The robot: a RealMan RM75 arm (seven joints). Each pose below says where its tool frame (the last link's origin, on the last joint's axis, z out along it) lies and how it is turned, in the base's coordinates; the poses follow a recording.
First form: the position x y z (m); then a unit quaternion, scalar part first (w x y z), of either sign.
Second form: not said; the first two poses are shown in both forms.
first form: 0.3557, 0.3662, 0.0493, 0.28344, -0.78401, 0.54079, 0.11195
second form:
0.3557, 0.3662, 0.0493
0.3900, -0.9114, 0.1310
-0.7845, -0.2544, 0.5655
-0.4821, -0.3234, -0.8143

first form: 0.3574, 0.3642, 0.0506, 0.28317, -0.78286, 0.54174, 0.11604
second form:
0.3574, 0.3642, 0.0506
0.3861, -0.9139, 0.1251
-0.7825, -0.2527, 0.5691
-0.4885, -0.3176, -0.8127

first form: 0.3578, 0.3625, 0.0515, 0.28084, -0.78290, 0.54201, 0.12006
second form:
0.3578, 0.3625, 0.0515
0.3836, -0.9161, 0.1164
-0.7812, -0.2547, 0.5699
-0.4924, -0.3096, -0.8134

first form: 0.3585, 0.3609, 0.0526, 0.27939, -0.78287, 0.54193, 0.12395
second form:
0.3585, 0.3609, 0.0526
0.3819, -0.9178, 0.1087
-0.7793, -0.2565, 0.5718
-0.4969, -0.3031, -0.8132

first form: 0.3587, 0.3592, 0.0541, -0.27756, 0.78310, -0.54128, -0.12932
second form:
0.3587, 0.3592, 0.0541
0.3806, -0.9195, 0.0979
-0.7760, -0.2599, 0.5747
-0.5030, -0.2947, -0.8125

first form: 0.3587, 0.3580, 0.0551, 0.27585, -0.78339, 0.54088, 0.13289
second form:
0.3587, 0.3580, 0.0551
0.3796, -0.9208, 0.0902
-0.7741, -0.2627, 0.5759
-0.5066, -0.2884, -0.8125

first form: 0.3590, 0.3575, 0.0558, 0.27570, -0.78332, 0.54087, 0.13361
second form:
0.3590, 0.3575, 0.0558
0.3792, -0.9210, 0.0889
-0.7737, -0.2629, 0.5765
-0.5076, -0.2874, -0.8123

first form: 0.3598, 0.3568, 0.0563, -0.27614, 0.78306, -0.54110, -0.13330
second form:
0.3598, 0.3568, 0.0563
0.3789, -0.9211, 0.0901
-0.7738, -0.2619, 0.5767
-0.5076, -0.2882, -0.8120

